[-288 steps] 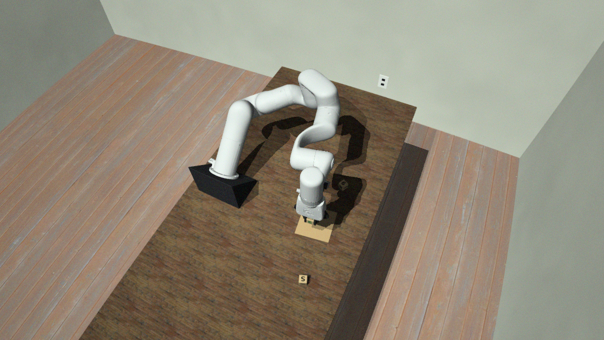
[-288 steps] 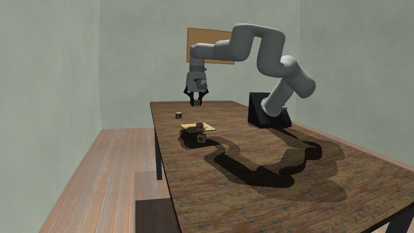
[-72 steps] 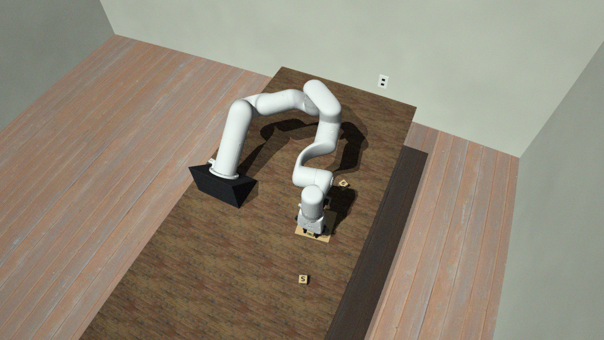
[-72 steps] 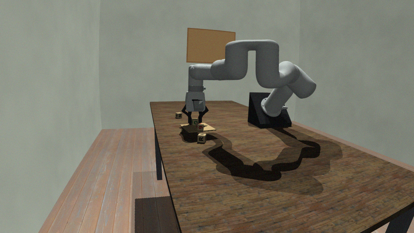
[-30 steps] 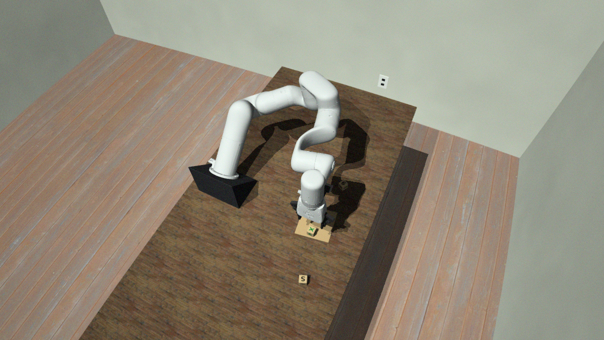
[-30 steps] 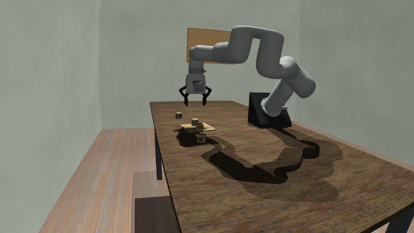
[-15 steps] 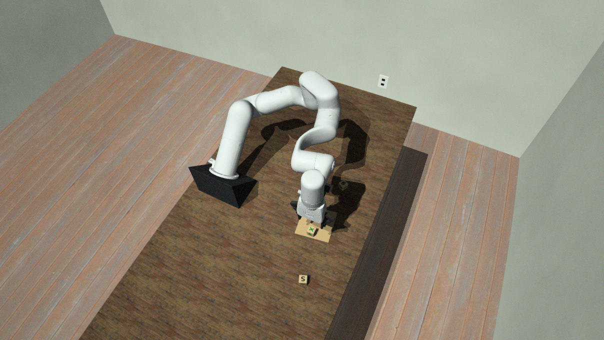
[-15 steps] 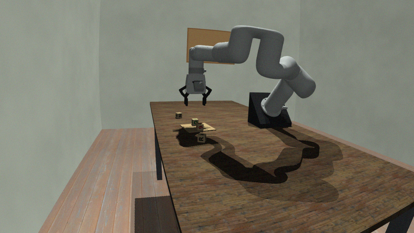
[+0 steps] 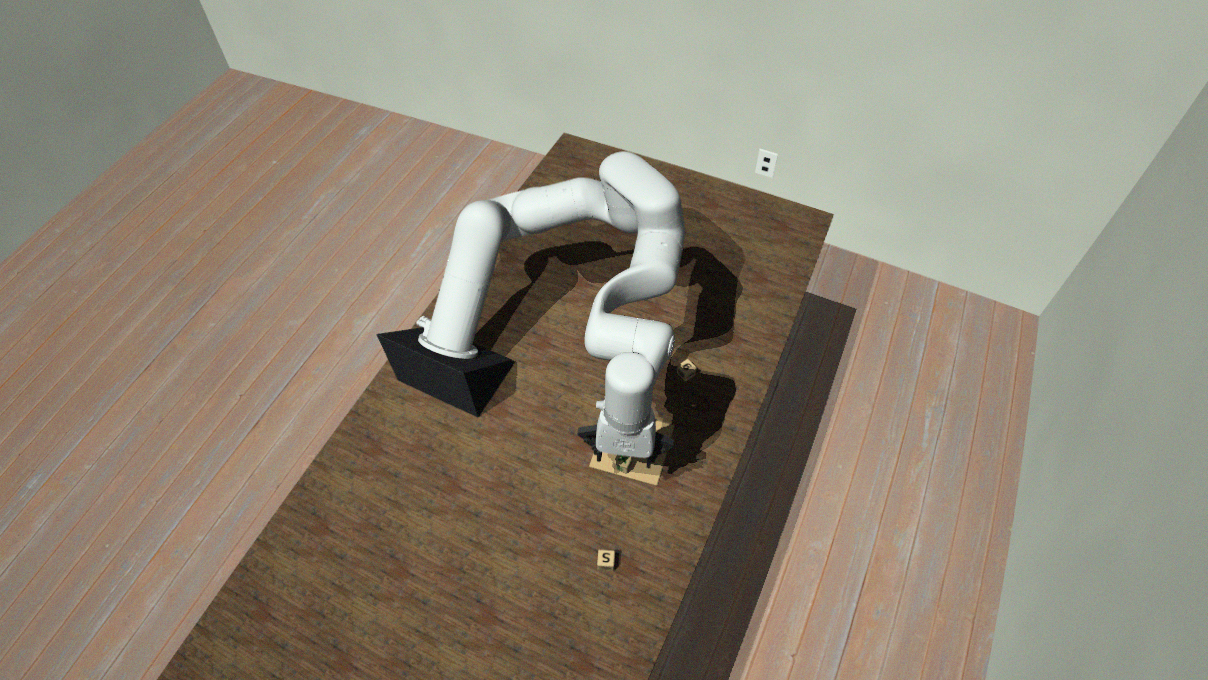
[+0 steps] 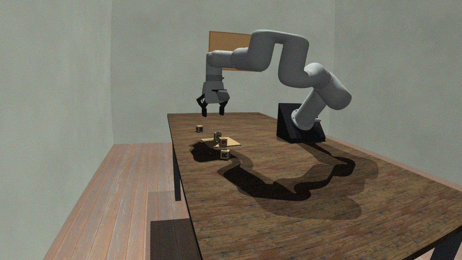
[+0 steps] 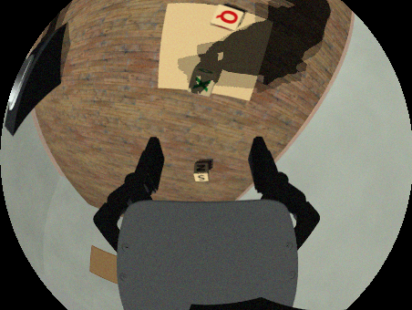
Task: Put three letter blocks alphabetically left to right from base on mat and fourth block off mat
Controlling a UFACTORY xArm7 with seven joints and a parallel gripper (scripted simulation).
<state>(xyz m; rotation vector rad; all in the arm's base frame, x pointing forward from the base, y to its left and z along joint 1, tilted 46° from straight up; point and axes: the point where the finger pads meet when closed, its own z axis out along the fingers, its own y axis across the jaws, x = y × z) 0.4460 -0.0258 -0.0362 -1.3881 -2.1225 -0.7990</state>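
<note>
Now: hand 160 mm to the left of the S block, 100 mm above it and 50 mm short of it. Also, from my hand: red-marked block (130 mm to the left, 100 mm below, 30 mm behind); tan mat (120 mm below, 80 mm to the left, 20 mm behind).
</note>
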